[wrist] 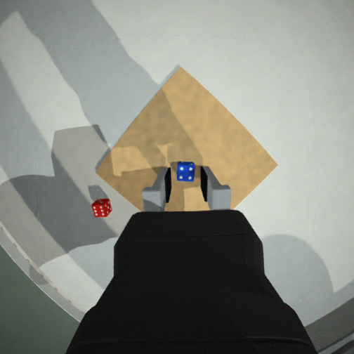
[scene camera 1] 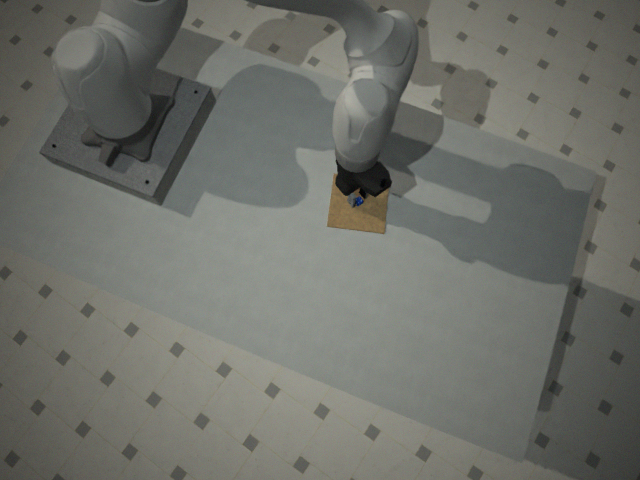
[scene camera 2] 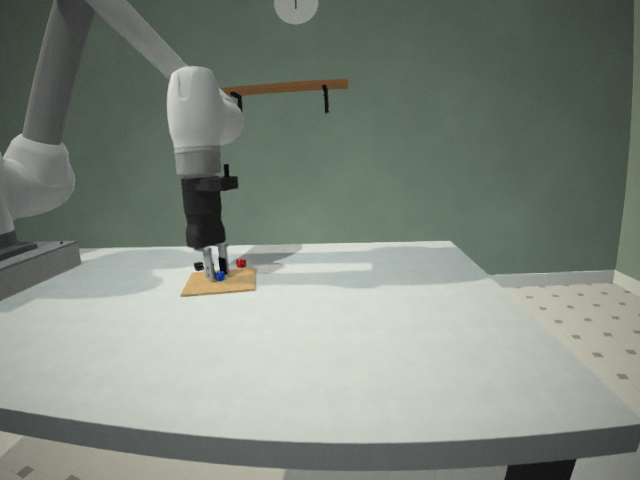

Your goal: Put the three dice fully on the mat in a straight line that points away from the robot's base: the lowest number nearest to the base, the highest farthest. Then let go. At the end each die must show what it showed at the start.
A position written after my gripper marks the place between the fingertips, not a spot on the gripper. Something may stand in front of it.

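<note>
A tan mat (scene camera 1: pixel 370 216) is here in the scene. I find the mat (wrist: pixel 183 122) again from my wrist, and the mat (scene camera 2: pixel 238 280) is visible from scene camera 2 as well. Then there is my own gripper (scene camera 2: pixel 217 276), and I also see my gripper (wrist: pixel 185 177) from here.
</note>
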